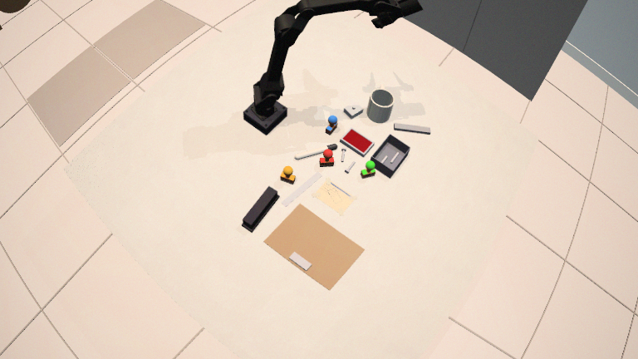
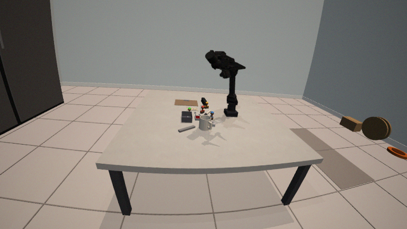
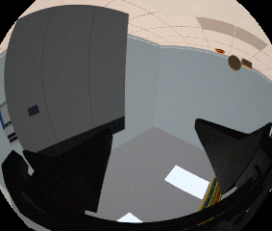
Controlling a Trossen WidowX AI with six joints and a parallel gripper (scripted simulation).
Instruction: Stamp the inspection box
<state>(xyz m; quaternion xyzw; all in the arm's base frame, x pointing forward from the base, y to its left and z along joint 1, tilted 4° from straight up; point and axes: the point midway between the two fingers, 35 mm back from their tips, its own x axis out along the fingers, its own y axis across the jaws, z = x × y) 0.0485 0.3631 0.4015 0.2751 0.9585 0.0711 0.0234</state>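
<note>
Now: the green-knobbed stamp 440 mm below my gripper tip, 330 mm ahead of it and 260 mm to the right of it. From my gripper tip the other things lie so: mug 430 mm below, 180 mm ahead, 50 mm to the right; blue-knobbed stamp 440 mm below, 230 mm to the right, 140 mm ahead; red ink pad 460 mm below, 230 mm ahead, 200 mm to the right.
</note>
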